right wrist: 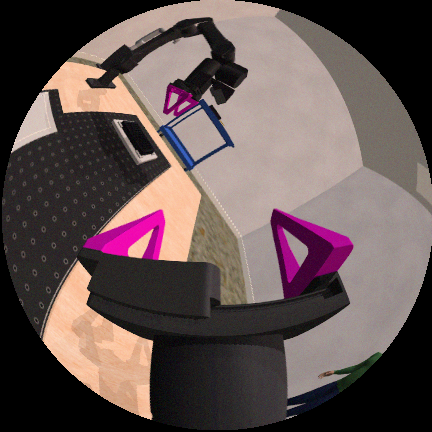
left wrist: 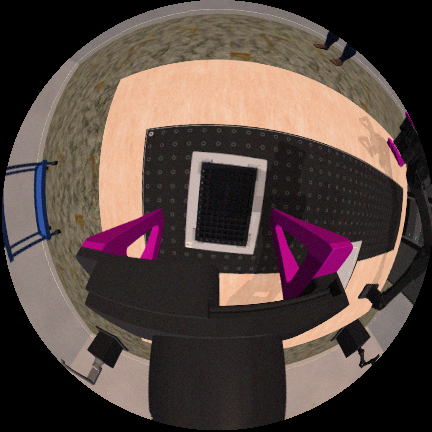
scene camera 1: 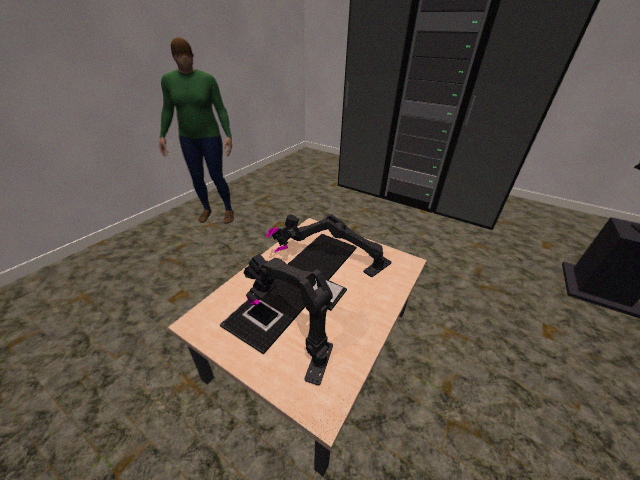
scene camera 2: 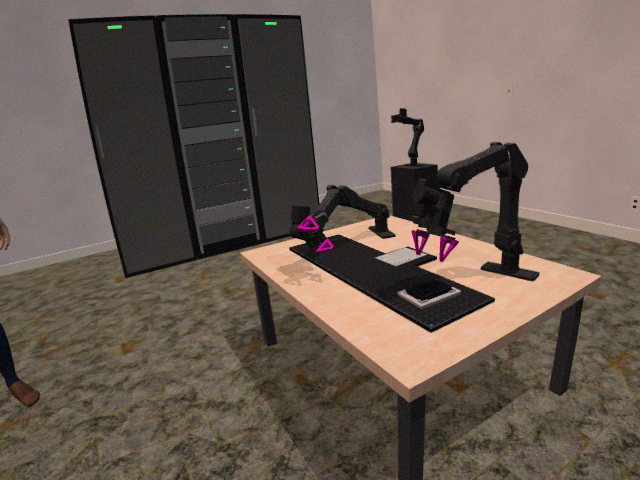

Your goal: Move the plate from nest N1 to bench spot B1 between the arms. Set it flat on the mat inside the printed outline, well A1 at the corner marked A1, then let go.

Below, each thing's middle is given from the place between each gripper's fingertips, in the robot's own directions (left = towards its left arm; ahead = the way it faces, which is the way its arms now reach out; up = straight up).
I see my left gripper 10 mm past the black well plate (left wrist: 225, 196), 10 mm to the left of it and 110 mm above it.
Now: right hand 320 mm to the right of the black well plate, 180 mm past it and 150 mm above it.
